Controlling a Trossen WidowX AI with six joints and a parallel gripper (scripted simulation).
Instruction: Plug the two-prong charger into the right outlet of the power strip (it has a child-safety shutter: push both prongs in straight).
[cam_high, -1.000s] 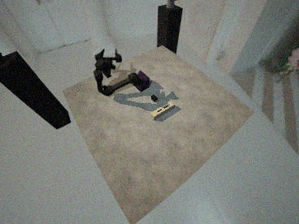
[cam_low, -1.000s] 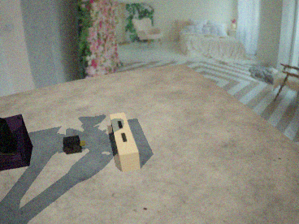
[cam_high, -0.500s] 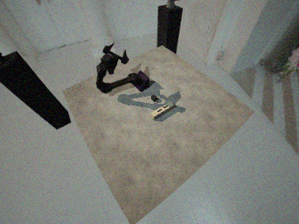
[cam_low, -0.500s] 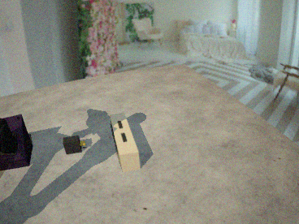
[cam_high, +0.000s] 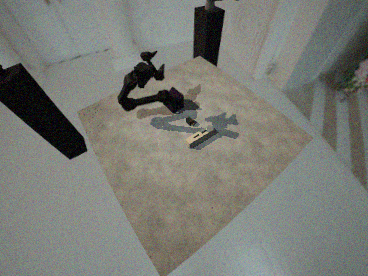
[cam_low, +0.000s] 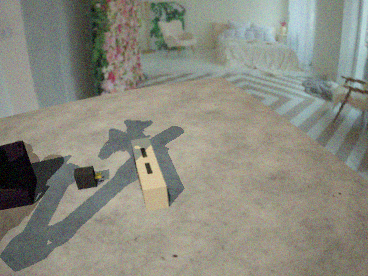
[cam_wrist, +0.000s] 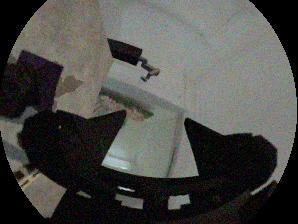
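My gripper tip is 390 mm above the charger, 250 mm short of it and 60 mm to the right of it.
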